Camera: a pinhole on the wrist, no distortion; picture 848 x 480 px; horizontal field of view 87.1 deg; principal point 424.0 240.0 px. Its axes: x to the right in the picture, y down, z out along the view. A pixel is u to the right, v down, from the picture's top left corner.
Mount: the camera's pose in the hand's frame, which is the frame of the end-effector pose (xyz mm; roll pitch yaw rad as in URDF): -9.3 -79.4 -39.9 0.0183 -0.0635 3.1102
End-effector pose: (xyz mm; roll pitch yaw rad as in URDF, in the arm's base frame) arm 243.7 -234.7 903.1 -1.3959 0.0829 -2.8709
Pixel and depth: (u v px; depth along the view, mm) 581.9 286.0 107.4
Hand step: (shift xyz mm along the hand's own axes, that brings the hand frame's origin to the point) -40.7 -87.5 69.9
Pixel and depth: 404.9 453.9 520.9
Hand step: 38.7 -321.3 483.0
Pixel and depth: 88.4 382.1 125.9
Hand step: 92.0 -120.4 80.4
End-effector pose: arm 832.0 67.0 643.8 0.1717 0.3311 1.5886
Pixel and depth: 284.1 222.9 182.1
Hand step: 59.5 -71.2 138.1
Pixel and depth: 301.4 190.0 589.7
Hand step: 192.1 -8.8 537.0
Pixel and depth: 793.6 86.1 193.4
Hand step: -154.8 -4.5 162.0
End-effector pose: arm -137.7 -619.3 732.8 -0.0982 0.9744 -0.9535
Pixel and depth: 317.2 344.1 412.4
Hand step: 112.7 -172.0 367.1
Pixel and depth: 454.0 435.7 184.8
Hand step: -12.3 -157.0 146.8
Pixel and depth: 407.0 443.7 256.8
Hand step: 13.4 -192.7 217.9
